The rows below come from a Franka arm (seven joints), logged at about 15 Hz.
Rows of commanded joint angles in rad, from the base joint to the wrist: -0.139, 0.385, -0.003, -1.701, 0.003, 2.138, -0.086; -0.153, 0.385, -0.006, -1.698, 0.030, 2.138, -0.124; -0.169, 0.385, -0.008, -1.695, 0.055, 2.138, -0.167; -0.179, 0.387, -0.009, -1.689, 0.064, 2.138, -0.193; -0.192, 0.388, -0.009, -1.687, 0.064, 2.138, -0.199; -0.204, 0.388, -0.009, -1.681, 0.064, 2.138, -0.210; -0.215, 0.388, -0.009, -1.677, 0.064, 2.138, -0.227; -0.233, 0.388, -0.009, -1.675, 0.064, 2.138, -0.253; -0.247, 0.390, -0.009, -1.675, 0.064, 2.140, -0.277; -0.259, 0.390, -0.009, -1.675, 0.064, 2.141, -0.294; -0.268, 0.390, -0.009, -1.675, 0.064, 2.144, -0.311; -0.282, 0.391, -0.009, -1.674, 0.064, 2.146, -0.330; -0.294, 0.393, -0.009, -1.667, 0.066, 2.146, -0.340; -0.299, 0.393, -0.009, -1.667, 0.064, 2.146, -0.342; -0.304, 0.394, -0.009, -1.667, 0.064, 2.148, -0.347; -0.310, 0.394, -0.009, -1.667, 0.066, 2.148, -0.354; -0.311, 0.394, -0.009, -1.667, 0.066, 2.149, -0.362; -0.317, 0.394, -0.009, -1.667, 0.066, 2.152, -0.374; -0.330, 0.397, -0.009, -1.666, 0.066, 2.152, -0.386; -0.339, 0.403, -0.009, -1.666, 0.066, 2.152, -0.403; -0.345, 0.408, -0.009, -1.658, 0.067, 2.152, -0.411
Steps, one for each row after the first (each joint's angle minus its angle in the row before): -0.014, 0.000, -0.003, 0.003, 0.027, 0.000, -0.038; -0.016, 0.000, -0.002, 0.003, 0.025, 0.000, -0.043; -0.010, 0.002, -0.001, 0.006, 0.009, 0.000, -0.026; -0.013, 0.001, 0.000, 0.002, 0.000, 0.000, -0.006; -0.012, 0.000, 0.000, 0.006, 0.000, 0.000, -0.011; -0.011, 0.000, 0.000, 0.004, 0.000, 0.000, -0.017; -0.018, 0.000, 0.000, 0.002, 0.000, 0.000, -0.026; -0.014, 0.002, 0.000, 0.000, 0.000, 0.002, -0.024; -0.012, 0.000, 0.000, 0.000, 0.000, 0.001, -0.017; -0.009, 0.000, 0.000, 0.000, 0.000, 0.003, -0.017; -0.014, 0.001, 0.000, 0.001, 0.000, 0.002, -0.019; -0.012, 0.002, 0.000, 0.007, 0.002, 0.000, -0.010; -0.005, 0.000, 0.000, 0.000, -0.002, 0.000, -0.002; -0.005, 0.001, 0.000, 0.000, 0.000, 0.002, -0.005; -0.006, 0.000, 0.000, 0.000, 0.002, 0.000, -0.007; -0.001, 0.000, 0.000, 0.000, 0.000, 0.001, -0.008; -0.006, 0.000, 0.000, 0.000, 0.000, 0.003, -0.012; -0.013, 0.003, 0.000, 0.001, 0.000, 0.000, -0.012; -0.009, 0.006, 0.000, 0.000, 0.000, 0.000, -0.017; -0.006, 0.005, 0.000, 0.008, 0.001, 0.000, -0.008
